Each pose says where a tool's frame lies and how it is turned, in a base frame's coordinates. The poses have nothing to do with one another.
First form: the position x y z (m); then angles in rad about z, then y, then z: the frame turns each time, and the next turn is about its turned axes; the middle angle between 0 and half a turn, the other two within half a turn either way.
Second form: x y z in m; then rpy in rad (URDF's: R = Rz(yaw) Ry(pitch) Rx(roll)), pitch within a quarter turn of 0, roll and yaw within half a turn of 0. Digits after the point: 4 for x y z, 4 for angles.
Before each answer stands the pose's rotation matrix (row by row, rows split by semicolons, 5 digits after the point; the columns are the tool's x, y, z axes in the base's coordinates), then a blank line. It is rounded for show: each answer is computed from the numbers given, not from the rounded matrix.
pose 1, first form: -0.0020 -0.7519 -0.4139 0.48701 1.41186 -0.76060
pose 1, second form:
0.42393 -0.24260 0.87260; -0.55555 0.69126 0.46209; -0.71529 -0.68067 0.15827

-0.0020 -0.7519 -0.4139 -1.3423 0.7970 -0.9190
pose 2, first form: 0.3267 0.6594 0.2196 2.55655 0.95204 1.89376
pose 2, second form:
-0.37021 0.63383 -0.67912; -0.89225 -0.03915 0.44985; 0.25854 0.77248 0.58002

0.3267 0.6594 0.2196 0.9267 -0.2615 -1.9641
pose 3, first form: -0.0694 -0.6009 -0.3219 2.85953 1.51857 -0.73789
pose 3, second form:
0.15015 -0.23967 -0.95917; 0.65689 -0.70088 0.27796; -0.73888 -0.67181 0.05220

-0.0694 -0.6009 -0.3219 -1.4932 0.8314 1.3461
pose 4, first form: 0.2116 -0.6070 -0.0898 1.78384 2.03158 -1.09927
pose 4, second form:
0.91344 -0.36022 -0.18938; -0.00905 -0.48322 0.87545; -0.40687 -0.79796 -0.44465

0.2116 -0.6070 -0.0898 -2.0792 0.4190 -0.0099
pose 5, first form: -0.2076 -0.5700 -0.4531 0.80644 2.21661 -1.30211
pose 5, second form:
0.58536 -0.59320 0.55270; -0.78257 -0.23512 0.57646; -0.21200 -0.76996 -0.60185

-0.2076 -0.5700 -0.4531 -2.2343 0.2136 -0.9286
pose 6, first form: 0.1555 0.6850 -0.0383 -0.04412 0.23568 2.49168
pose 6, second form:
-0.74669 -0.62293 0.23328; 0.63867 -0.76941 -0.01030; 0.18590 0.14130 0.97236

0.1555 0.6850 -0.0383 0.1443 -0.1870 2.4340
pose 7, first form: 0.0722 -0.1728 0.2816 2.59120 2.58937 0.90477
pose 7, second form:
0.03710 -0.89371 -0.44711; -0.94529 -0.17650 0.27437; -0.32412 0.41247 -0.85136

0.0722 -0.1728 0.2816 2.6904 0.3301 -1.5316
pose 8, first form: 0.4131 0.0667 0.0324 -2.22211 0.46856 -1.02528
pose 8, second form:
-0.96051 -0.04974 -0.27378; 0.15007 -0.92113 -0.35915; -0.23432 -0.38606 0.89222

0.4131 0.0667 0.0324 -0.4084 0.2365 2.9866
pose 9, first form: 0.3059 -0.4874 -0.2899 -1.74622 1.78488 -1.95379
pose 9, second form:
-0.92717 -0.33357 -0.17054; 0.08371 0.25926 -0.96217; 0.36517 -0.90638 -0.21245

0.3059 -0.4874 -0.2899 -1.8010 -0.3738 3.0516
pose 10, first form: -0.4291 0.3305 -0.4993 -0.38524 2.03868 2.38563
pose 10, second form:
0.56188 0.01328 0.82711; 0.51240 -0.79054 -0.33539; 0.64941 0.61226 -0.45100

-0.4291 0.3305 -0.4993 2.2057 -0.7068 0.7394
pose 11, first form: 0.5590 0.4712 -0.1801 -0.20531 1.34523 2.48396
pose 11, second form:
-0.04868 -0.29519 0.95420; 0.63450 -0.74695 -0.19871; 0.77139 0.59576 0.22366

0.5590 0.4712 -0.1801 1.2117 -0.8810 1.6474
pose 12, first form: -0.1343 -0.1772 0.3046 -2.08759 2.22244 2.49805
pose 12, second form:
0.28195 -0.87531 -0.39285; -0.71829 0.07887 -0.69126; 0.63605 0.47708 -0.60649

-0.1343 -0.1772 0.3046 2.4751 -0.6894 -1.1967
